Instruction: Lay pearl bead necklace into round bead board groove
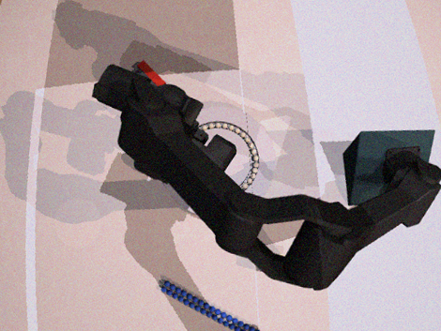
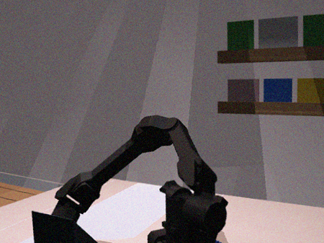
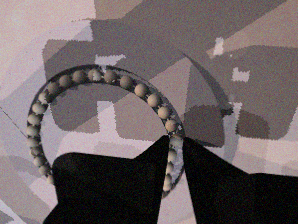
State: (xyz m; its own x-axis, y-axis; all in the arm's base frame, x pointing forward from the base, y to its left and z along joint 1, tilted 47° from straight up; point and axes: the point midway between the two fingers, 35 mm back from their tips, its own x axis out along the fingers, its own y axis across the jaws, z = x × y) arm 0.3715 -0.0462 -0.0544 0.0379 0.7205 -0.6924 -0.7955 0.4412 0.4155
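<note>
Now: gripper tip 60 mm past the round bead board, 20 mm to the right of it and 10 mm above it. From my gripper tip the other things lie so: small beige cube 140 mm behind, 210 mm to the left; grey block 50 mm ahead, 140 mm to the right, 10 mm below.
</note>
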